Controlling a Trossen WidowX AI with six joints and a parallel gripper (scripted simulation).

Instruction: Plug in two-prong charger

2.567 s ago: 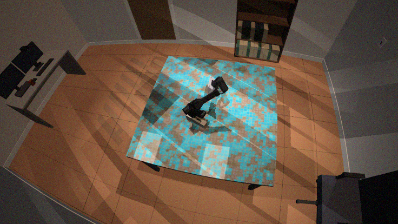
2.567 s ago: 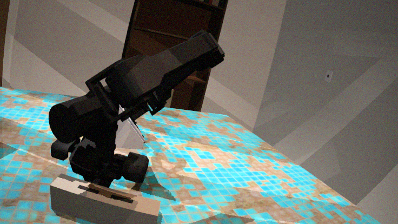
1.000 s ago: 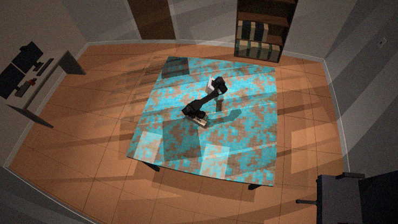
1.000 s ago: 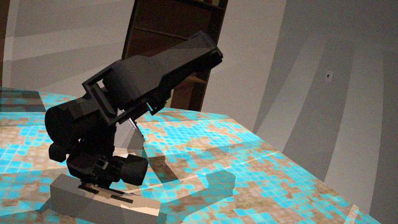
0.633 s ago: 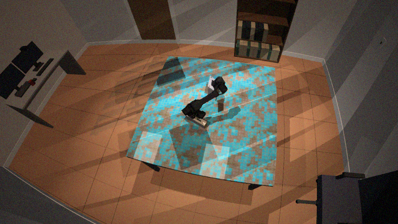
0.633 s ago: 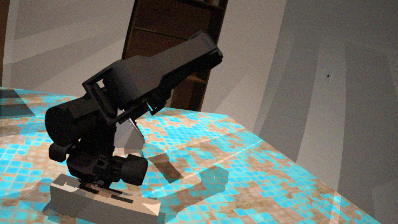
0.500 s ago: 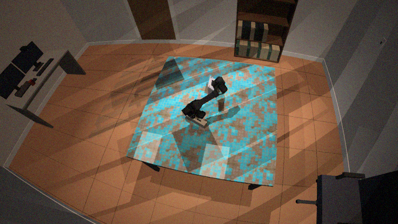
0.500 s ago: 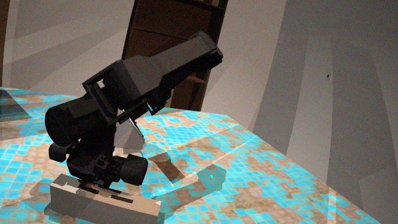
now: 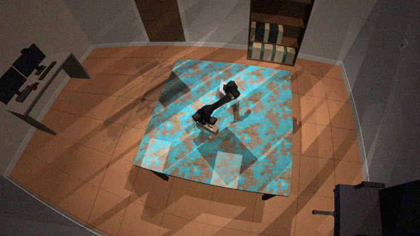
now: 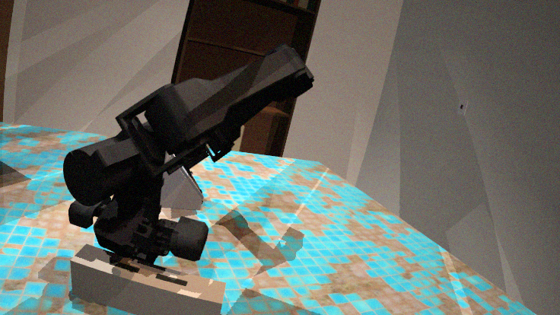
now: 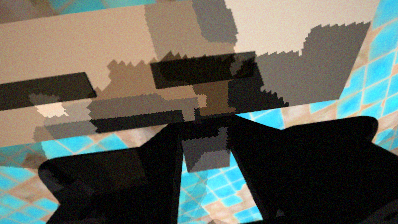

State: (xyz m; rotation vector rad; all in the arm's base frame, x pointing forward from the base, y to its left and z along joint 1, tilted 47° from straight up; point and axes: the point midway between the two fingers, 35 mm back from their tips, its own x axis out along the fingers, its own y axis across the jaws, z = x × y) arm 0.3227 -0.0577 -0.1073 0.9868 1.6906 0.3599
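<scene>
Right now the two-prong charger is 2 cm ahead of my gripper tip, 1 cm to the right of it and 1 cm above it.
</scene>
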